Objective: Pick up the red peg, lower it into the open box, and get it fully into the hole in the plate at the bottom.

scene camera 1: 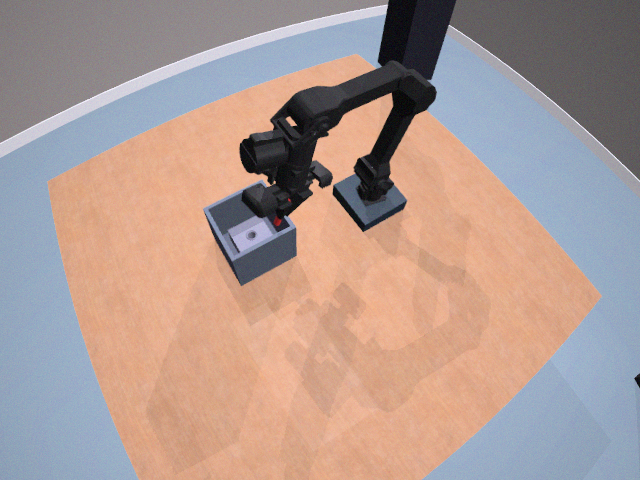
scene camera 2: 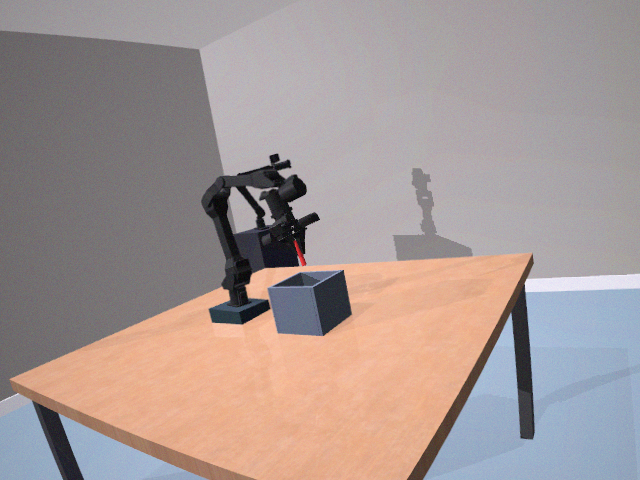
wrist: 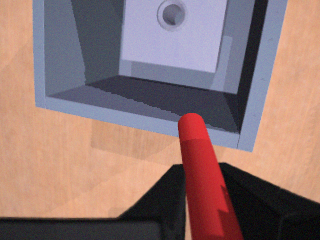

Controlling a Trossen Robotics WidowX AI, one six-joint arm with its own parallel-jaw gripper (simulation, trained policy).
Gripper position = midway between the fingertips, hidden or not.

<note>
In view: my gripper (scene camera 1: pixel 282 216), a grey-blue box (scene camera 2: pixel 312 303) and a grey plate (scene camera 1: pixel 248 233).
The grey-blue box is seen too in scene camera 1 (scene camera 1: pixel 229 211) and in the wrist view (wrist: pixel 78 69). My gripper is seen too in scene camera 2 (scene camera 2: pixel 301 255) and in the wrist view (wrist: pixel 198 173). Scene camera 2 does not show the grey plate, which is hidden by the grey-blue box.
</note>
